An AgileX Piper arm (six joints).
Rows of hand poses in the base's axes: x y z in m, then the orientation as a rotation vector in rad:
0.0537 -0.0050 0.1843 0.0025 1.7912 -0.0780
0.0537 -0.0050 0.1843 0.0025 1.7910 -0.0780
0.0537 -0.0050 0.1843 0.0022 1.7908 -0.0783
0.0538 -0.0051 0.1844 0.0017 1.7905 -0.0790
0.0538 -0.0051 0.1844 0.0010 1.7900 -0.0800
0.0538 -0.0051 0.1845 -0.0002 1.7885 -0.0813
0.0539 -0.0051 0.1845 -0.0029 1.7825 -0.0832
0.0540 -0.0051 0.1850 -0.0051 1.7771 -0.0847
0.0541 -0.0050 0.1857 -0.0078 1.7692 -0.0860
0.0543 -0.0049 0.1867 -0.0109 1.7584 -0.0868
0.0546 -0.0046 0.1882 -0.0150 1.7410 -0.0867
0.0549 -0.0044 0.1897 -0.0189 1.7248 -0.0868
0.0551 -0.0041 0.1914 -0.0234 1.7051 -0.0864
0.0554 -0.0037 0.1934 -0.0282 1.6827 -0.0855
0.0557 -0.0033 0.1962 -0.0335 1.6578 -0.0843
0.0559 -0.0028 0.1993 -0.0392 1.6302 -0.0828
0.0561 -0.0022 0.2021 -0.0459 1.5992 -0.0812
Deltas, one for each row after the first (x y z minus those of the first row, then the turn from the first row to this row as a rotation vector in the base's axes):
0.0000 0.0000 0.0000 0.0000 -0.0002 0.0000
0.0000 0.0000 0.0000 -0.0004 -0.0004 0.0000
0.0001 -0.0001 0.0001 -0.0011 -0.0007 0.0000
0.0001 -0.0001 0.0001 -0.0022 -0.0011 0.0000
0.0001 -0.0001 0.0002 -0.0038 -0.0025 0.0001
0.0002 -0.0001 0.0002 -0.0067 -0.0084 0.0010
0.0003 -0.0001 0.0007 -0.0091 -0.0137 0.0018
0.0004 0.0000 0.0014 -0.0117 -0.0215 0.0031
0.0006 0.0001 0.0024 -0.0143 -0.0322 0.0050
0.0009 0.0004 0.0039 -0.0171 -0.0494 0.0082
0.0012 0.0006 0.0054 -0.0198 -0.0655 0.0111
0.0014 0.0009 0.0071 -0.0227 -0.0850 0.0148
0.0017 0.0013 0.0091 -0.0255 -0.1072 0.0191
0.0020 0.0017 0.0119 -0.0285 -0.1319 0.0239
0.0022 0.0022 0.0150 -0.0316 -0.1593 0.0293
0.0024 0.0028 0.0178 -0.0354 -0.1900 0.0356

